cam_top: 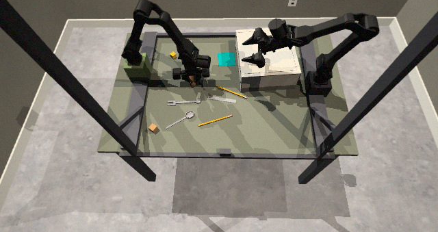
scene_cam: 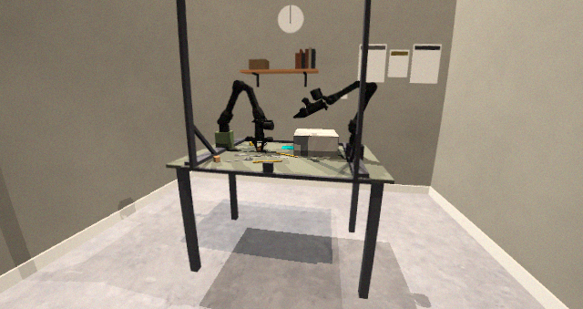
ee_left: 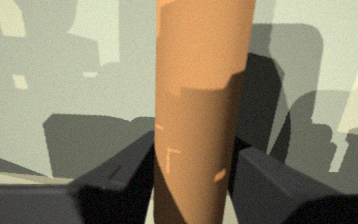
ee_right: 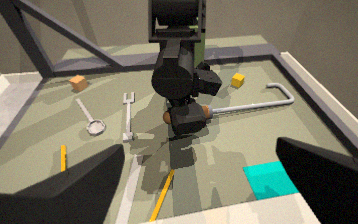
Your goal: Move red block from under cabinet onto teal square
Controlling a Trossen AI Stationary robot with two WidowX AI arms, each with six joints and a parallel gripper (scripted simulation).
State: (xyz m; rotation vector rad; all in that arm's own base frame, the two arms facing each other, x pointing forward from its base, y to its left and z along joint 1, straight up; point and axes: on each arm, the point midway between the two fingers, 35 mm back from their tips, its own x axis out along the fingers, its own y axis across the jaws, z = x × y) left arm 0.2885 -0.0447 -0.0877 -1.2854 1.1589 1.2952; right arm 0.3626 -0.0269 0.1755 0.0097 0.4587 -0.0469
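My left hand is 17 cm short of the teal square, 16 cm to the left of it and 4 cm above it. The rest, counted from my left hand: yellow cube: 16 cm ahead, 14 cm to the left, 2 cm below; fork: 13 cm behind, 3 cm below, 2 cm to the left; grey bar: 17 cm to the right, 9 cm behind, 4 cm below.
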